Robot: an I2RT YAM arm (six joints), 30 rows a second.
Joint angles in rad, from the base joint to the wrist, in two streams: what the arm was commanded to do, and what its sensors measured. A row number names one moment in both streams.
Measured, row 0:
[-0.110 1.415 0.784 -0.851 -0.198 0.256]
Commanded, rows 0 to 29:
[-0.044 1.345 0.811 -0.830 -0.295 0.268]
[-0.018 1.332 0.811 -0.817 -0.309 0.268]
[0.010 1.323 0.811 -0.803 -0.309 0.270]
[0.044 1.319 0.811 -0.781 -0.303 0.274]
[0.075 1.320 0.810 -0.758 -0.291 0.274]
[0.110 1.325 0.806 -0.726 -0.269 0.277]
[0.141 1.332 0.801 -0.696 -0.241 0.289]
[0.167 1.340 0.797 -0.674 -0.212 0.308]
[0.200 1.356 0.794 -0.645 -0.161 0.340]
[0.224 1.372 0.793 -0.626 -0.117 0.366]
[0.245 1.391 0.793 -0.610 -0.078 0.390]
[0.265 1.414 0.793 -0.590 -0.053 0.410]
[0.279 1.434 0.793 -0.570 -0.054 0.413]
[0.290 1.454 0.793 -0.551 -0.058 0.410]
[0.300 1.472 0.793 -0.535 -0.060 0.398]
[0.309 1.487 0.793 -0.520 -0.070 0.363]
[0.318 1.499 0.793 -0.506 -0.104 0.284]
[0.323 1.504 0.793 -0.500 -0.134 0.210]
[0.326 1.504 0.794 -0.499 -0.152 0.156]
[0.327 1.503 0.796 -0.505 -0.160 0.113]
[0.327 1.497 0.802 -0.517 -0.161 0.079]
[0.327 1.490 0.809 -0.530 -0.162 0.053]
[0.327 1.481 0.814 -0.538 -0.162 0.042]
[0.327 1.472 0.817 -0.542 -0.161 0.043]
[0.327 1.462 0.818 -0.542 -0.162 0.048]
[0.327 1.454 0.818 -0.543 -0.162 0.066]
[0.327 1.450 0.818 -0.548 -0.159 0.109]
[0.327 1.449 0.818 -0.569 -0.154 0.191]
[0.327 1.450 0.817 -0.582 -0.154 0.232]
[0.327 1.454 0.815 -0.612 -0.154 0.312]
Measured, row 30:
[0.318 1.467 0.796 -0.578 -0.149 0.158]
